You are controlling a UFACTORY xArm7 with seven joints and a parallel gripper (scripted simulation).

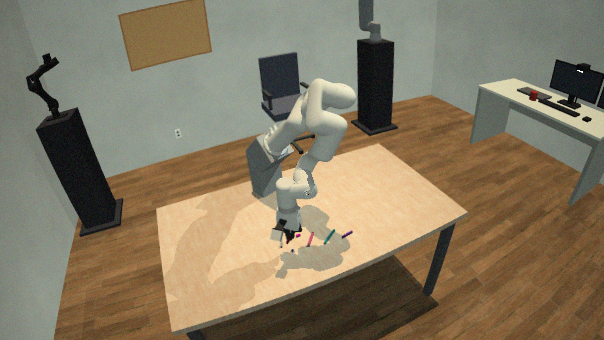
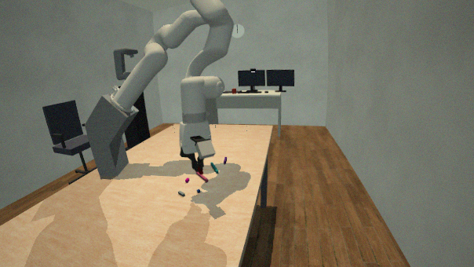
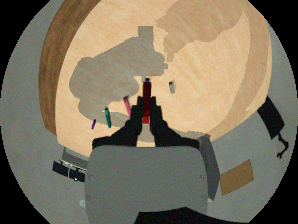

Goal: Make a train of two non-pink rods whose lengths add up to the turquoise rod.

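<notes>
The grey rod is 70 mm behind my hand, 20 mm to the right of it and 120 mm below it. Round my hand: tiny blue rod 20 mm behind, 10 mm to the left, 120 mm below; magenta rod 100 mm behind, 70 mm to the left, 120 mm below; red rod 20 mm below.
</notes>
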